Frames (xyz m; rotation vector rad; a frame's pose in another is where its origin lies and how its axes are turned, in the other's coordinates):
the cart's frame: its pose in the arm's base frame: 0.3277 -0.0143 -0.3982 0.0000 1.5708 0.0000
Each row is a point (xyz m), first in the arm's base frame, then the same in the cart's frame.
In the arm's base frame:
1: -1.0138 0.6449 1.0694
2: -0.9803 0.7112 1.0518
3: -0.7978 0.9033 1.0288
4: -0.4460 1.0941 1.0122
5: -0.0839 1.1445 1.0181
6: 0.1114 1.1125 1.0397
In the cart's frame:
1: -1.4676 0.6592 -1.3415
2: -1.4500 0.7255 -1.3080
3: -1.4270 0.9176 -1.1255
4: -1.4104 1.1084 -0.7737
5: -1.4163 1.1588 -0.4116
6: -1.4379 1.1268 -0.2163

